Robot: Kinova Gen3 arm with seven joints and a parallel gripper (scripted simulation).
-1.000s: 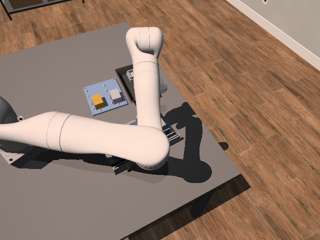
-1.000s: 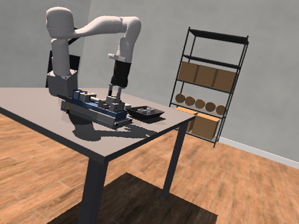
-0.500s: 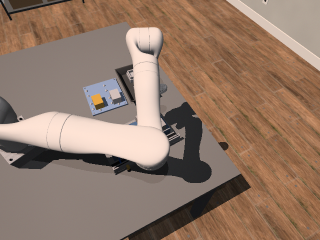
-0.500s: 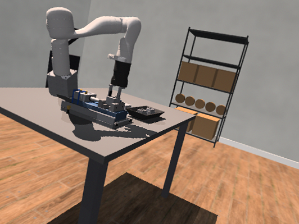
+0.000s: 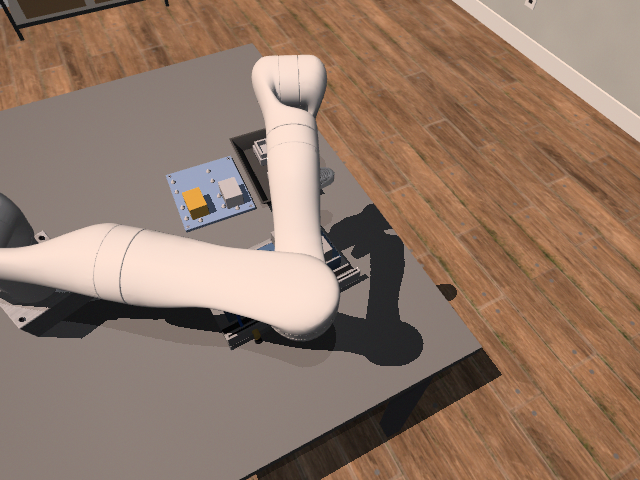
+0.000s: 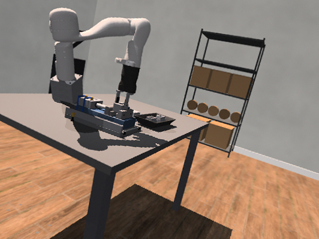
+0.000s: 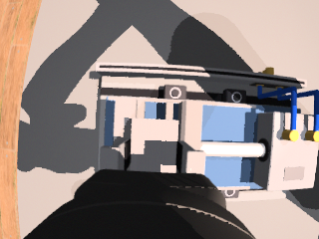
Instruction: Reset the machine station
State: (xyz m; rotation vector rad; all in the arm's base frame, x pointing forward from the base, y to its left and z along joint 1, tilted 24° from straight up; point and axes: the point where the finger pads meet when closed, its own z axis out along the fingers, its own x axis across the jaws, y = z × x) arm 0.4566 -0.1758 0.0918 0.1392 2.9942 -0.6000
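My gripper is now 3 cm short of the fixed jaw and 5 cm above it. The rest, counted from my hand: yellow brass blank 11 cm behind, 28 cm to the left, 10 cm below; then vise 7 cm behind, 1 cm to the left, 8 cm below; then infeed plate 6 cm behind, 31 cm to the left, 12 cm below.
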